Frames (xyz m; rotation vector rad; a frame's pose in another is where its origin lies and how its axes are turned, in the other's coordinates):
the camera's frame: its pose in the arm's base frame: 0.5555 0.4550 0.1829 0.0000 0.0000 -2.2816
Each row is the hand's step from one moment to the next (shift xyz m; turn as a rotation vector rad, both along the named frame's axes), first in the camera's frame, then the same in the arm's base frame.
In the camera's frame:
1: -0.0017 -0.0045 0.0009 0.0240 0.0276 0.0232
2: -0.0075 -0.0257 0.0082 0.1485 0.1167 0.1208
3: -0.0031 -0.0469 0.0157 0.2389 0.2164 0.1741
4: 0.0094 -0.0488 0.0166 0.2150 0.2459 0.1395
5: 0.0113 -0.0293 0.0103 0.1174 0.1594 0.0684
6: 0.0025 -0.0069 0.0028 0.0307 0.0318 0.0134
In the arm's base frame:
1: -0.0023 0.0042 0.0009 0.0053 -0.0362 0.0232
2: -0.0146 0.0225 0.0082 -0.0084 -0.1887 0.1208
3: -0.0335 0.0329 0.0157 0.0081 -0.3222 0.1741
4: -0.0431 0.0247 0.0166 0.0461 -0.3234 0.1395
5: -0.0296 0.0106 0.0103 0.0442 -0.1930 0.0684
6: -0.0069 0.0026 0.0028 0.0041 -0.0440 0.0134

